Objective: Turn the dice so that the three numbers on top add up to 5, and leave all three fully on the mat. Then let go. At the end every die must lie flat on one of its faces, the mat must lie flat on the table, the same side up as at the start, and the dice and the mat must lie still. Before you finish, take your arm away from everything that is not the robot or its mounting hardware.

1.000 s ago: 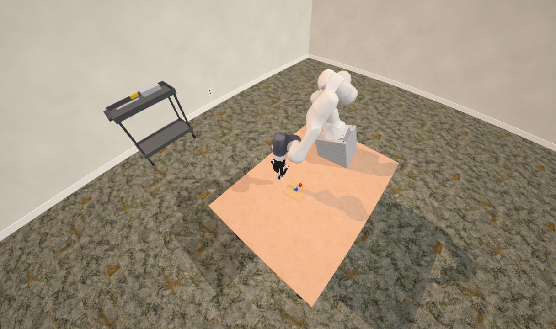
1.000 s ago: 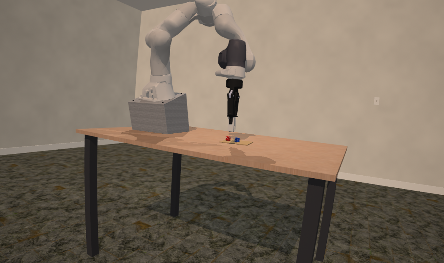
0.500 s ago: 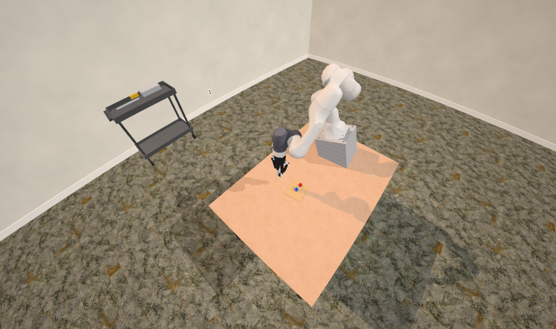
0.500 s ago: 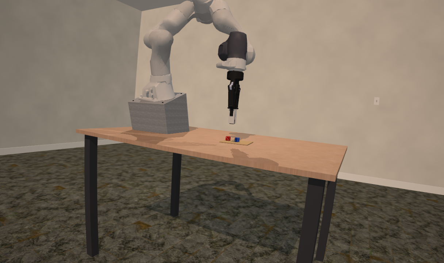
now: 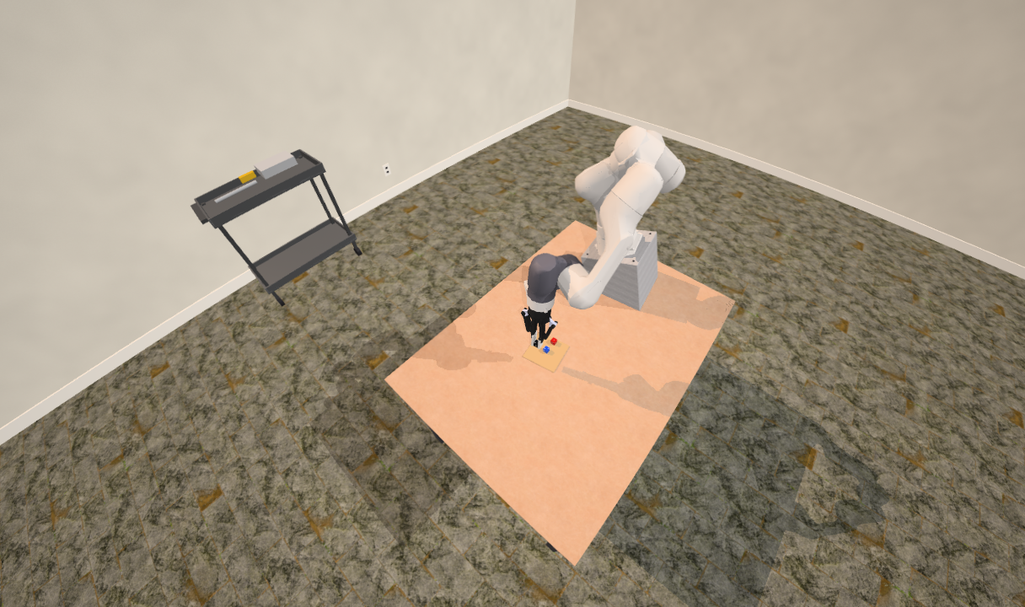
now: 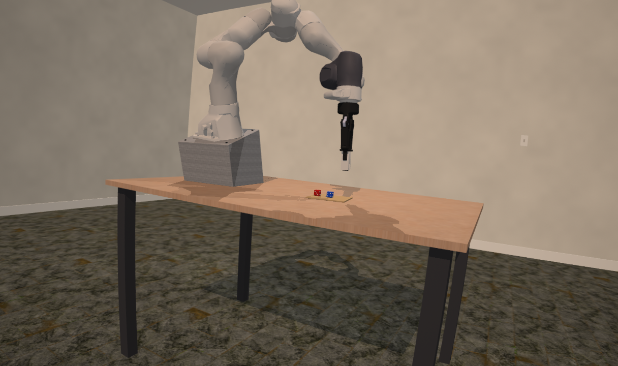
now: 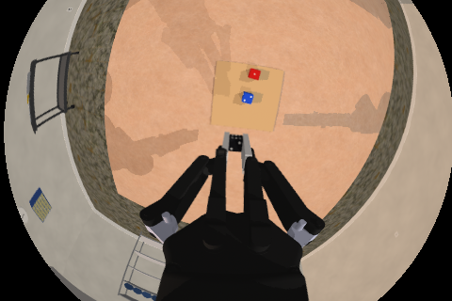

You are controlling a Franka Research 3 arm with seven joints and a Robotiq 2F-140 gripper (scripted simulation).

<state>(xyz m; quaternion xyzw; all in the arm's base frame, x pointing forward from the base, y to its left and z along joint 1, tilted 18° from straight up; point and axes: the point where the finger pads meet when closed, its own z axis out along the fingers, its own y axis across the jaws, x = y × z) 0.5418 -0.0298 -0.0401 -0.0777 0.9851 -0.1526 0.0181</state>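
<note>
Now: hand 13 cm above the blue die, 5 cm past it and 1 cm to the right of it. From my hand the other things lie so: black die (3 cm below); tan mat (14 cm below, 5 cm behind, 1 cm to the left); red die (13 cm below, 10 cm behind, 1 cm to the left).
</note>
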